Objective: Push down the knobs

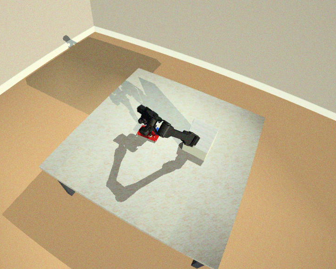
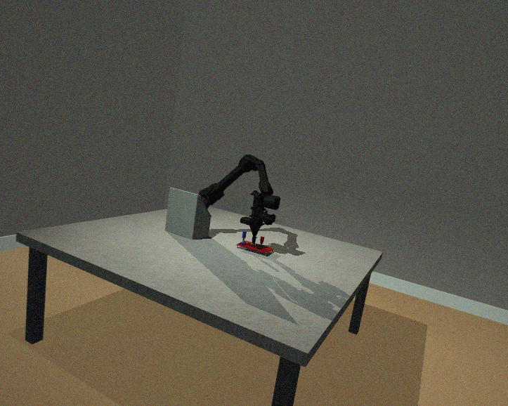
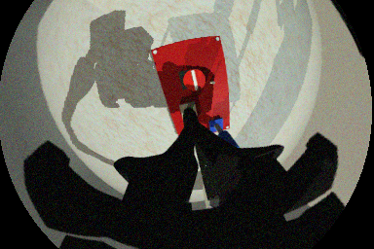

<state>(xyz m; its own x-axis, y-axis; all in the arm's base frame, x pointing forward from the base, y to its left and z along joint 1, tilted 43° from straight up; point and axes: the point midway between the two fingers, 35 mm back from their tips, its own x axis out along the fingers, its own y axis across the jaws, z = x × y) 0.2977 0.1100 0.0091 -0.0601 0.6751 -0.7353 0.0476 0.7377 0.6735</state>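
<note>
My gripper tip is now 50 mm short of the red knob.
</note>
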